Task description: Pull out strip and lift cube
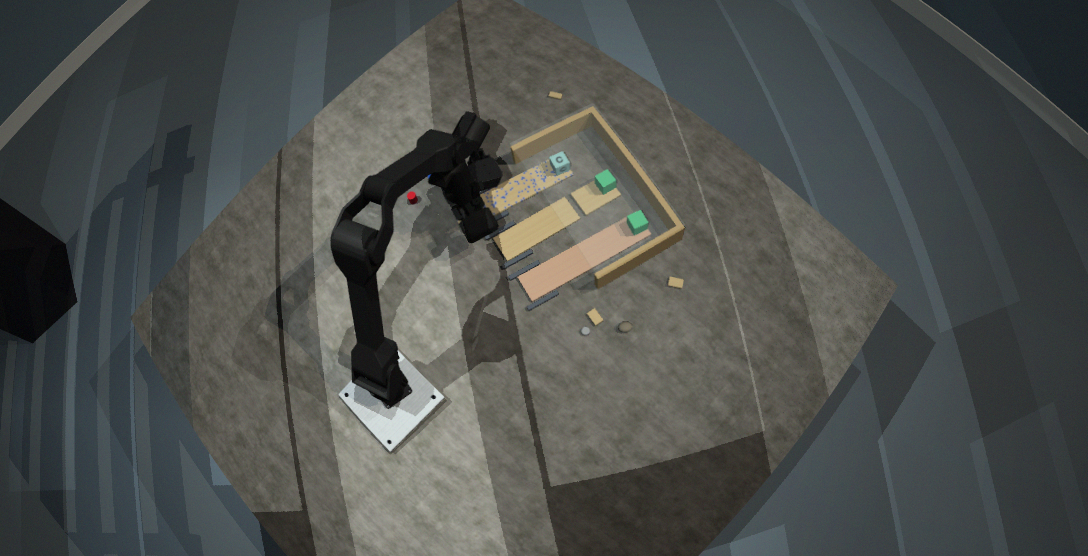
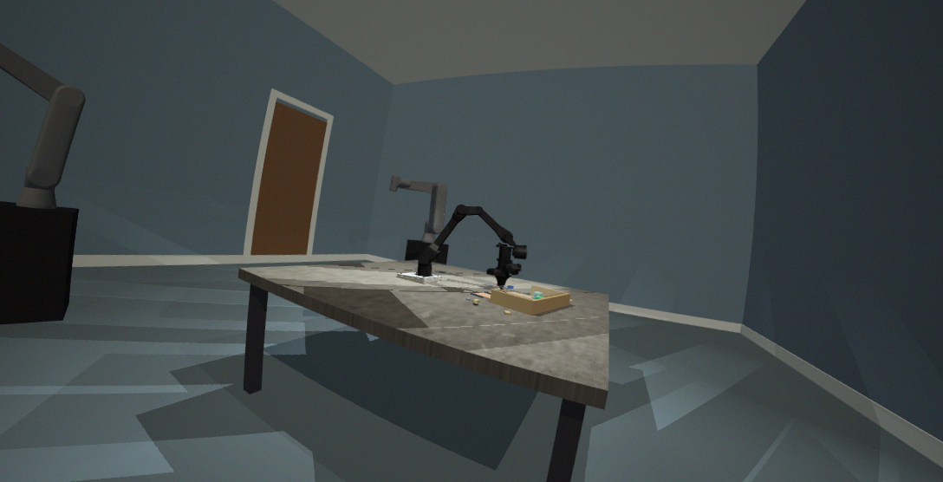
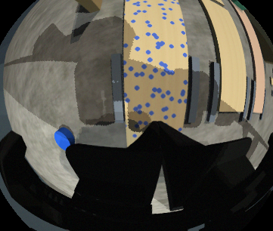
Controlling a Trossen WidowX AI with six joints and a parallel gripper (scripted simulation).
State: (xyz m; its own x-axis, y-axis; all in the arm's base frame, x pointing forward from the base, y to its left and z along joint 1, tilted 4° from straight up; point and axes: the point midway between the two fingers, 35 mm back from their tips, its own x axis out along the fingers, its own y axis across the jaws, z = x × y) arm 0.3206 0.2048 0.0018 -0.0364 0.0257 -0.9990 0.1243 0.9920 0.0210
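My gripper tip is 70 mm past the small red thing, 100 mm to the right of it and 10 mm below it. Also, from my gripper tip: brown disc: 90 mm ahead, 360 mm to the right; then blue disc: 10 mm behind, 120 mm to the left.
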